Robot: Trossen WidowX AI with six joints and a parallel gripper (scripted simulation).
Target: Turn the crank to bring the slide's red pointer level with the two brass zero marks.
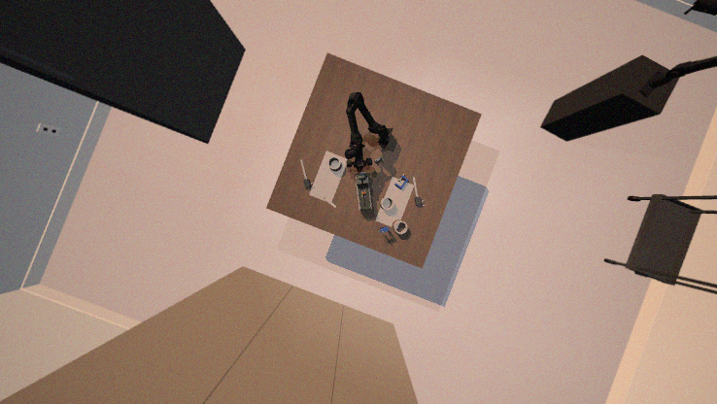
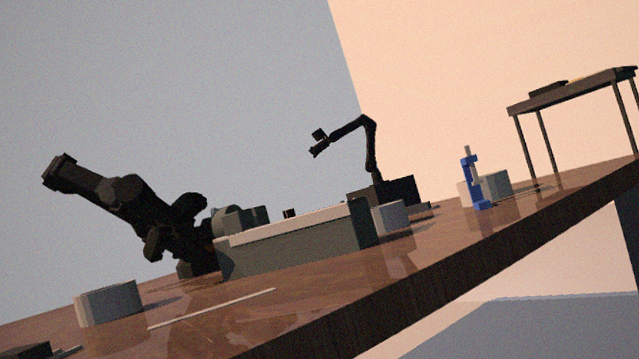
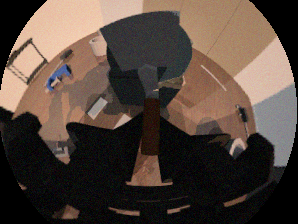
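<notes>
Now: the crank handle 30 mm above my gripper tip, 20 mm behind it and 10 mm to the right of it. Also, from my gripper tip: red pointer (130 mm ahead, 100 mm to the left, 50 mm above); thin white rod (310 mm ahead, 110 mm to the right, 30 mm below).
</notes>
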